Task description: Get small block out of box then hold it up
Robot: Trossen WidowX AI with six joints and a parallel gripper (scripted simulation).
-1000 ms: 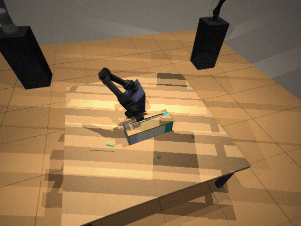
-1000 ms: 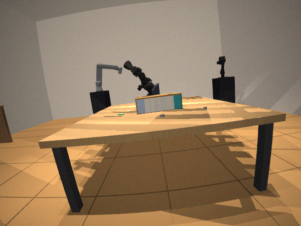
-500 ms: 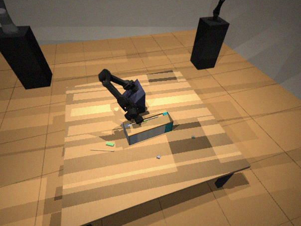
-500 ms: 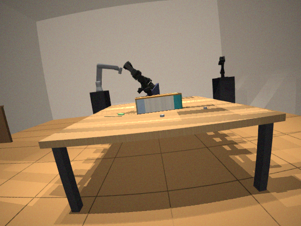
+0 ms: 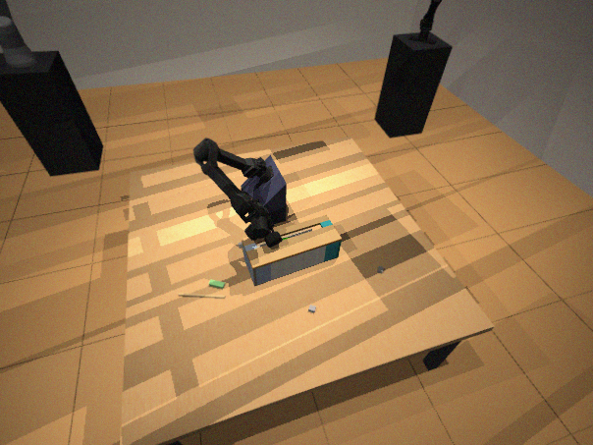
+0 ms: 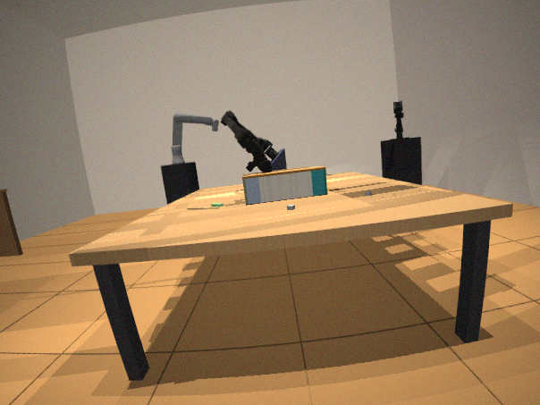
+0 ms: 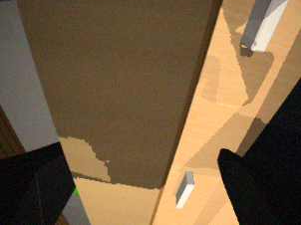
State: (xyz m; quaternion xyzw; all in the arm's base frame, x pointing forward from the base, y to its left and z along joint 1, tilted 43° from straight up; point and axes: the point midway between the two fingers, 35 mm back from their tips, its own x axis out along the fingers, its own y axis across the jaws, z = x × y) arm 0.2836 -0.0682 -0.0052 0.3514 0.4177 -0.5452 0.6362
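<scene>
Now: the small green block 4 cm to the left of my gripper tip and 4 cm ahead of it. Also, from my gripper tip: long box: 6 cm to the left, 3 cm below, 3 cm ahead; then thin stick: 32 cm to the right, 15 cm ahead, 8 cm below.
</scene>
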